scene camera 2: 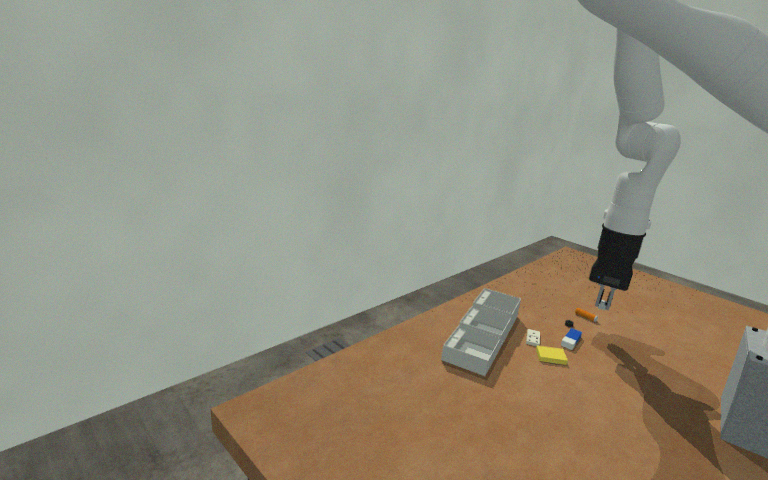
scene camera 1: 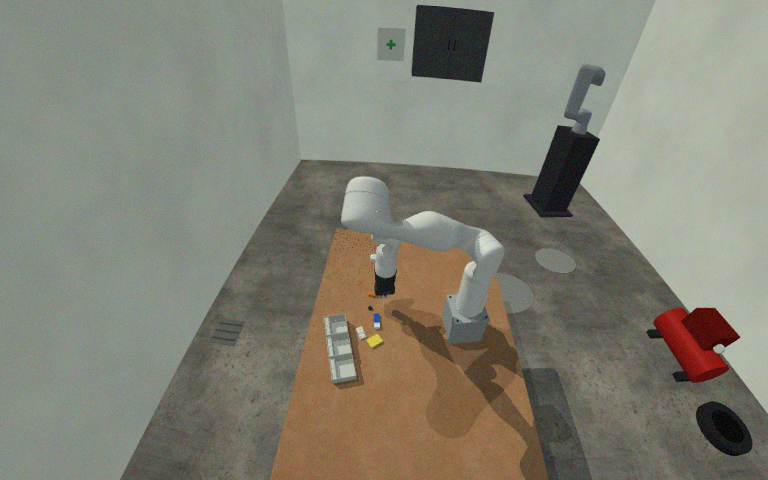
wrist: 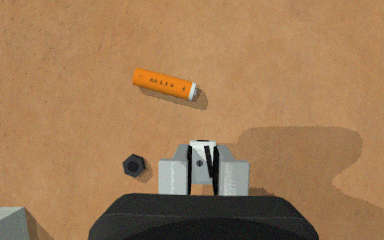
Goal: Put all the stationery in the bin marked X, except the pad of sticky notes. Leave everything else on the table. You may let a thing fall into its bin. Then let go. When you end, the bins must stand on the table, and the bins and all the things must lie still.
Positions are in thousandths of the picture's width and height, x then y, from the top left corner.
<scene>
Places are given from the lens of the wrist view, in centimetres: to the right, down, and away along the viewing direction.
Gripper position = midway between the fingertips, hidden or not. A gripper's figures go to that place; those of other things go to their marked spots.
my gripper (wrist: 527, 677): 1, 3, 18
orange marker (wrist: 395, 335): -3, -3, 23
white sharpener (wrist: 527, 627): 1, 2, 17
The marked spots on the orange marker and the white sharpener are 8 cm apart.
</scene>
